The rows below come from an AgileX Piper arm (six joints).
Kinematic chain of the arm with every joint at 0, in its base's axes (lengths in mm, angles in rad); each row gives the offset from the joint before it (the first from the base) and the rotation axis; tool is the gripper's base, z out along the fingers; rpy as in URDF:
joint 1: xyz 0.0 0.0 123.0 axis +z
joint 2: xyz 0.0 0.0 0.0 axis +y
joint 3: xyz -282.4 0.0 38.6 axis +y
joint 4: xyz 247.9 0.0 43.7 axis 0.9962 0 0.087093
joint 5: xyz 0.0 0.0 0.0 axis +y
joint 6: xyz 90.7 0.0 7.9 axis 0.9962 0 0.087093
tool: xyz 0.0 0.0 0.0 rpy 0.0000 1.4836 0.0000
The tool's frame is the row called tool.
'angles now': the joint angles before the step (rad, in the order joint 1, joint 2, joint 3, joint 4, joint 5, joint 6). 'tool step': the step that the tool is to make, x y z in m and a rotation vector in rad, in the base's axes. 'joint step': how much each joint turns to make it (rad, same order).
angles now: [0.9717, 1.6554, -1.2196, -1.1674, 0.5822, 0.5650]
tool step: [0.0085, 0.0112, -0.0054, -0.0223, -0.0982, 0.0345]
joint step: [0.0027, 0.0487, -0.0119, -0.2097, -0.0179, 0.1317]
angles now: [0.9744, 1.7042, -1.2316, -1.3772, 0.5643, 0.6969]
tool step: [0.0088, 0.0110, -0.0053, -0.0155, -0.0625, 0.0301]
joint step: [-0.0032, 0.0499, -0.0265, -0.1399, -0.0129, 0.0841]
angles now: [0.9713, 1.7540, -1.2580, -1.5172, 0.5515, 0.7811]
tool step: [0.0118, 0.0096, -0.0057, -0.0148, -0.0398, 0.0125]
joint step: [-0.0114, 0.0549, -0.0420, -0.0855, -0.0055, 0.0447]
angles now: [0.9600, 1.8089, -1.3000, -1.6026, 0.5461, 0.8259]
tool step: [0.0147, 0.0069, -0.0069, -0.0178, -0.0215, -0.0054]
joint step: [-0.0193, 0.0574, -0.0504, -0.0394, -0.0009, 0.0097]
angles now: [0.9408, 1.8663, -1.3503, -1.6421, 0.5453, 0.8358]
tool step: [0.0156, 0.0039, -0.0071, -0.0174, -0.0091, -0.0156]
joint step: [-0.0235, 0.0534, -0.0509, -0.0095, -0.0002, -0.0116]
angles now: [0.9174, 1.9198, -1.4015, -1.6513, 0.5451, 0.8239]
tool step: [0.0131, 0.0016, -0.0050, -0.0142, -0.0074, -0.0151]
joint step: [-0.0209, 0.0405, -0.0421, -0.0020, 0.0002, -0.0159]
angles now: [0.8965, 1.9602, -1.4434, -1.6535, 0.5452, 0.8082]
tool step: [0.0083, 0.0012, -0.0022, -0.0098, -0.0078, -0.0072]
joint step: [-0.0126, 0.0252, -0.0299, -0.0012, -0.0004, -0.0142]
